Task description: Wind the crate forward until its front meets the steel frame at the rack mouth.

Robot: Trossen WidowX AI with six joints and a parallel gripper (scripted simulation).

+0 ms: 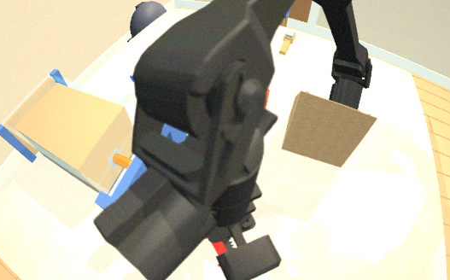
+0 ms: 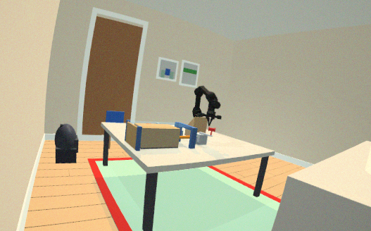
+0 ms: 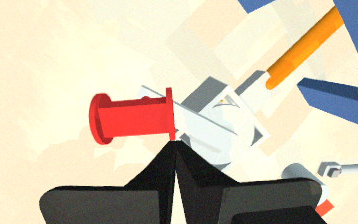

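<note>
Right now my gripper tip is 4 cm above the red spool-shaped grip, 3 cm to the right of it and 1 cm past it. Round my gripper tip: grey winch (14 cm below, 8 cm to the right); winch handle (7 cm below, 1 cm to the right); blue steel frame (17 cm ahead, 8 cm to the right, 6 cm below).
</note>
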